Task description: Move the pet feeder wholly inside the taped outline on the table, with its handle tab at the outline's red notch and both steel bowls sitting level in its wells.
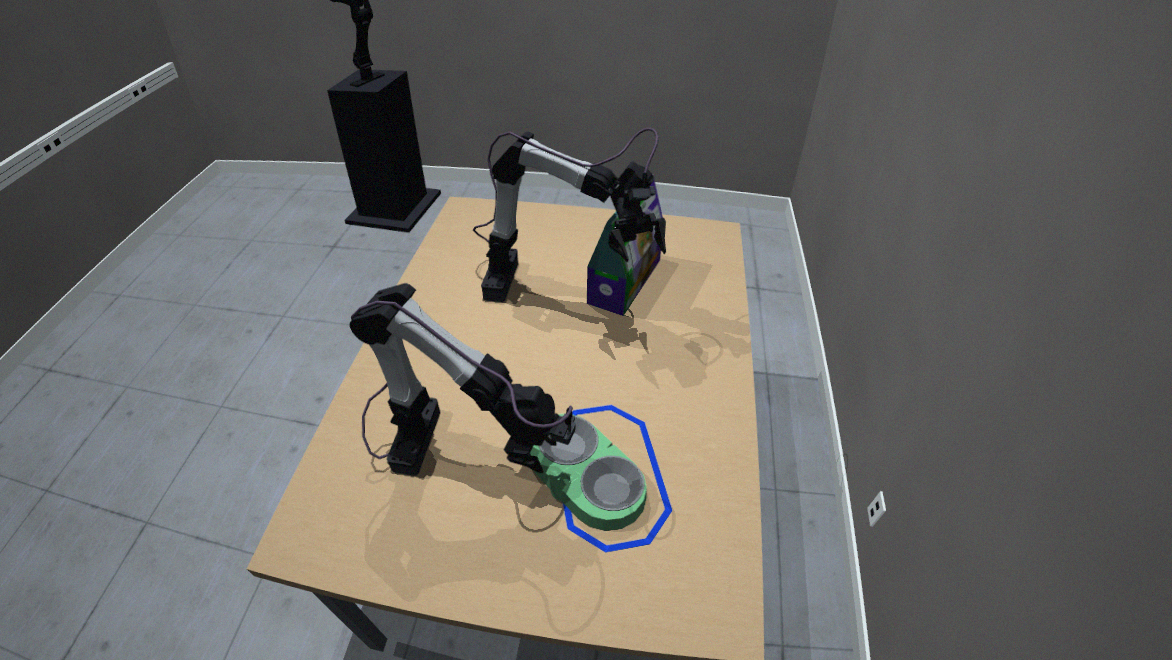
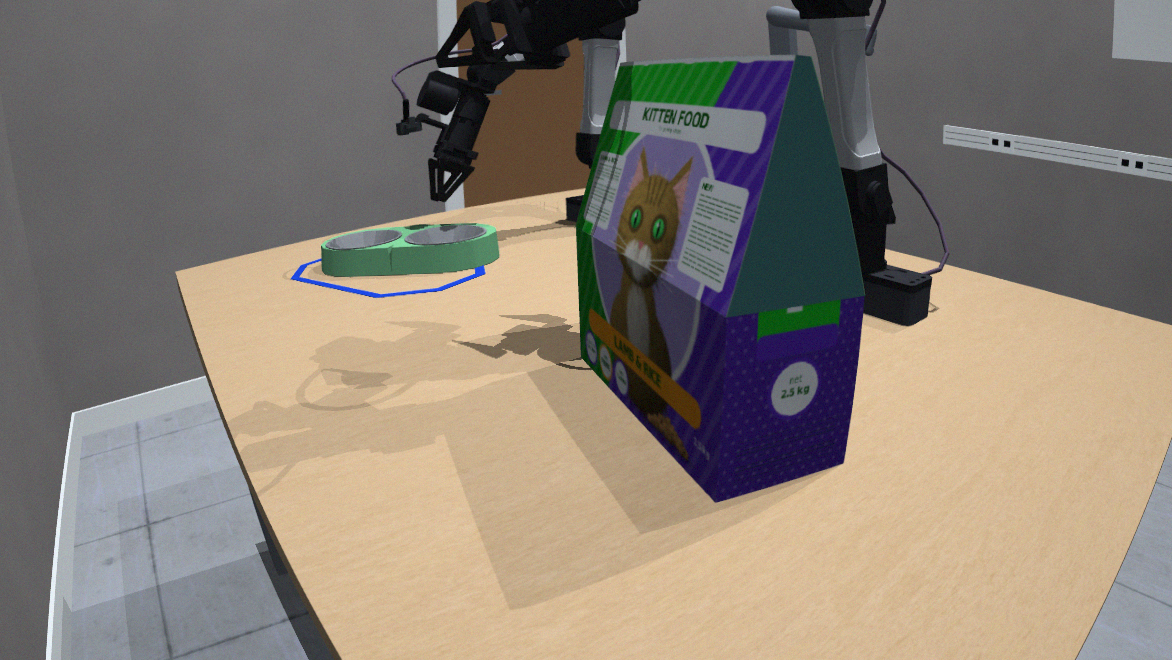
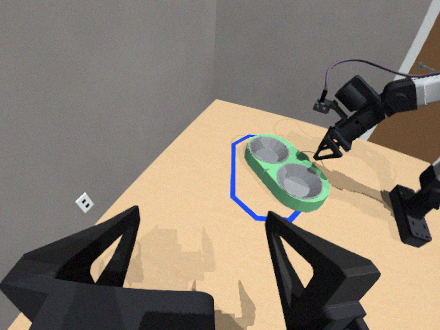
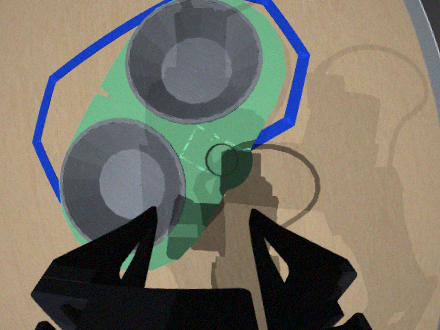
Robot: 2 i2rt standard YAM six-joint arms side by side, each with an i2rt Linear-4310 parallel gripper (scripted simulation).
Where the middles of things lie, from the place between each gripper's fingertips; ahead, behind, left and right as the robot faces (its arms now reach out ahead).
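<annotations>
My right hand (image 2: 437, 200) is 90 mm above the green pet feeder (image 2: 398, 257), 80 mm short of it and 30 mm to the right of it. Going from that right hand, the kitten food box (image 2: 721, 298) is 740 mm to the left, 40 mm ahead and 50 mm above, and you'd find the blue taped outline (image 1: 568, 515) 50 mm to the left, 130 mm ahead and 100 mm below.
My left gripper (image 2: 465, 63) is 280 mm to the right of the kitten food box, 170 mm above it and 80 mm past it. Counted from my left hand, the green pet feeder is 440 mm to the right, 310 mm below and 40 mm behind, while the blue taped outline is 420 mm to the right, 320 mm below and 10 mm ahead.
</annotations>
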